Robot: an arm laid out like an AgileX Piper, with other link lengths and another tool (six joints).
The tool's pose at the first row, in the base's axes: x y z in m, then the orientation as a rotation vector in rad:
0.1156, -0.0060, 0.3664, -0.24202, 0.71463, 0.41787
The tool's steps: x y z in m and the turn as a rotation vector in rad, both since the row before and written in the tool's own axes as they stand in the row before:
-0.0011, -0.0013, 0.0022, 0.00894, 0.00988, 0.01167
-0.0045, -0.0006, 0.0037, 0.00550, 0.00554, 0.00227
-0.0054, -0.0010, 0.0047, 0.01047, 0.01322, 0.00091
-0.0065, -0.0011, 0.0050, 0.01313, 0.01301, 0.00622
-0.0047, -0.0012, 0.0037, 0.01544, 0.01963, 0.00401
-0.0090, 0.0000, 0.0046, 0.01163, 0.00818, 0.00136
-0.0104, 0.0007, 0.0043, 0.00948, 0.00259, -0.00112
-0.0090, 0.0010, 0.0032, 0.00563, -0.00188, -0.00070
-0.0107, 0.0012, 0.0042, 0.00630, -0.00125, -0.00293
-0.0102, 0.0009, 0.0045, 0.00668, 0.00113, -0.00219
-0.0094, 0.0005, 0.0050, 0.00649, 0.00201, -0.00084
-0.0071, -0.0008, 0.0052, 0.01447, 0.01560, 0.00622
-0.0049, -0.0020, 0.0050, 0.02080, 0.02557, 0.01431
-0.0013, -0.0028, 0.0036, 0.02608, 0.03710, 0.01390
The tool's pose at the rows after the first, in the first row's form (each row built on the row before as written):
0.1167, -0.0067, 0.3689, -0.23172, 0.72775, 0.42476
0.1162, -0.0073, 0.3747, -0.22700, 0.73459, 0.42437
0.1159, -0.0082, 0.3819, -0.21982, 0.74974, 0.42014
0.1152, -0.0094, 0.3901, -0.20812, 0.76592, 0.41992
0.1150, -0.0106, 0.3961, -0.19653, 0.78873, 0.41615
0.1123, -0.0117, 0.4058, -0.18696, 0.79919, 0.41218
0.1083, -0.0127, 0.4163, -0.17913, 0.80343, 0.40710
0.1044, -0.0134, 0.4250, -0.17376, 0.80257, 0.40426
0.1000, -0.0141, 0.4357, -0.16878, 0.80220, 0.39901
0.0962, -0.0148, 0.4462, -0.16366, 0.80432, 0.39416
0.0935, -0.0155, 0.4565, -0.15836, 0.80741, 0.39061
0.0929, -0.0167, 0.4652, -0.14559, 0.82609, 0.38972
0.0941, -0.0185, 0.4721, -0.12560, 0.85653, 0.39329
0.0970, -0.0205, 0.4753, -0.10313, 0.89921, 0.39368

